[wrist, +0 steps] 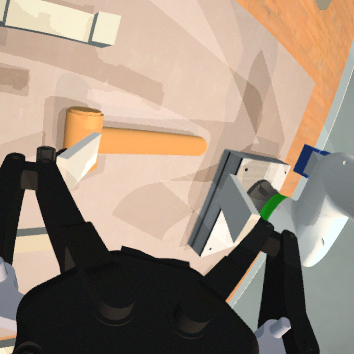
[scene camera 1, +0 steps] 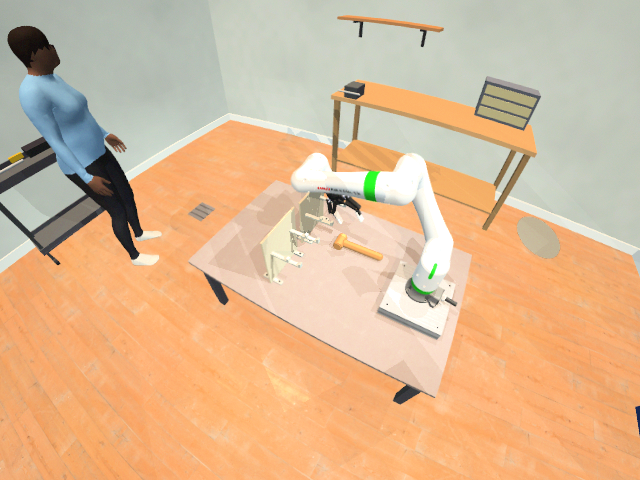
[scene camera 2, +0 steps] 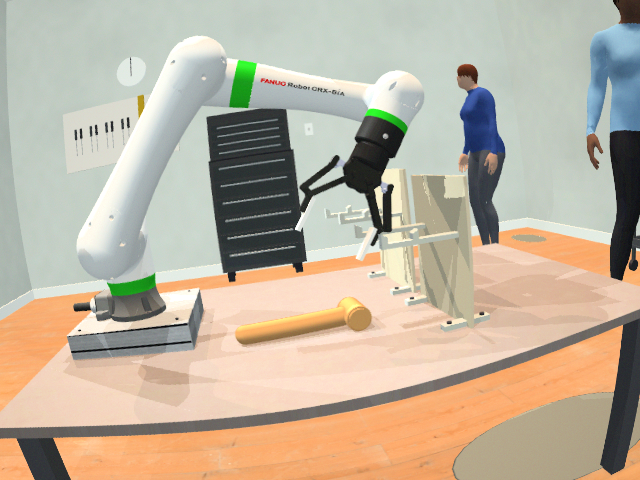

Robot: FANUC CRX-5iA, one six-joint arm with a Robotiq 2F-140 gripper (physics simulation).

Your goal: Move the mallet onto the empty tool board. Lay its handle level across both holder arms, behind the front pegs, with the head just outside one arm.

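Seen in the pictures: gripper, fingertip midpoint: [wrist: 162, 167] [scene camera 1: 351, 221] [scene camera 2: 328, 245]; arm's base at its link origin: [wrist: 252, 200] [scene camera 1: 419, 289] [scene camera 2: 138, 312].
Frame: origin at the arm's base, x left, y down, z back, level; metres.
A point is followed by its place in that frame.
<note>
The orange mallet [scene camera 1: 361, 249] @(x -0.055, y 0.022, z -0.377 m) [scene camera 2: 294, 322] @(x -0.082, y 0.026, z -0.384 m) [wrist: 150, 141] @(x -0.069, y 0.019, z -0.402 m) lies flat on the table, its head towards the tool boards and its handle end towards the robot base. Two upright cream tool boards stand side by side: a near one [scene camera 1: 278, 240] [scene camera 2: 444, 258] and a far one [scene camera 1: 311, 214] [scene camera 2: 397, 253]. Each has holder arms with pegs, and no tool shows on either. The robot hides part of the far board. My gripper [scene camera 1: 349, 218] @(x -0.071, y -0.121, z -0.471 m) [scene camera 2: 331, 240] @(x -0.071, y -0.121, z -0.471 m) [wrist: 162, 167] @(x -0.071, y -0.121, z -0.471 m) is wide open and empty. It is tilted above the table, higher than the mallet, close in front of the holder arms.
The robot base plate [scene camera 1: 413, 312] @(x 0.131, y 0.000, z 0.030 m) [scene camera 2: 129, 338] @(x -0.127, y 0.022, z -0.019 m) [wrist: 262, 167] @(x -0.103, y 0.000, z -0.049 m) sits on the table [scene camera 1: 320, 310] @(x 0.357, y 0.063, z -0.338 m) [scene camera 2: 310, 382] @(x -0.300, y 0.063, z -0.412 m), opposite the boards. A holder arm [wrist: 50, 20] @(x -0.145, y -0.126, z -0.599 m) shows at the upper left of the wrist view. A workbench [scene camera 1: 429, 108] and people stand beyond the table.
</note>
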